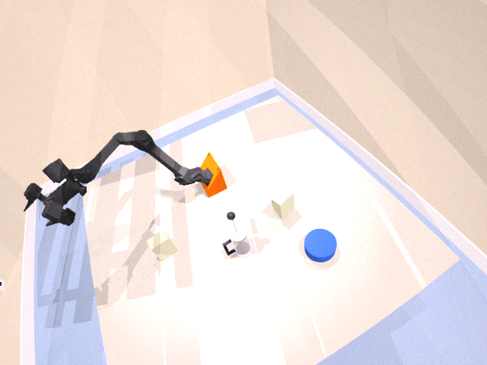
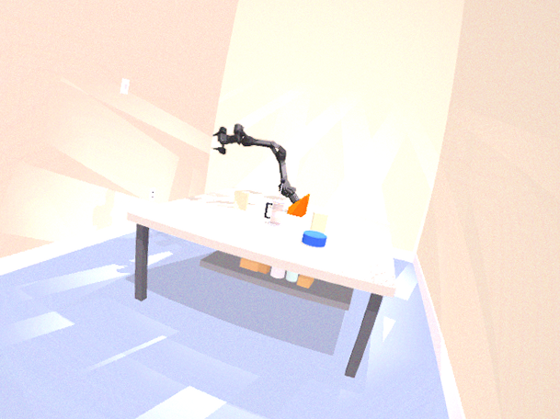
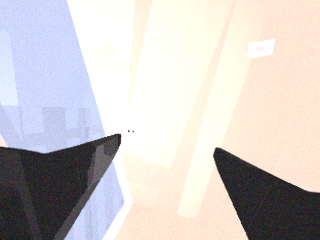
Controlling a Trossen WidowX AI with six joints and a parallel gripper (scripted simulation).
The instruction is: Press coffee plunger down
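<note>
Now: gripper tip 570 mm to the right of the coffee press, 340 mm short of it and 250 mm above it. Also, from my gripper tip: blue disc: 830 mm to the left, 520 mm ahead, 350 mm below.
</note>
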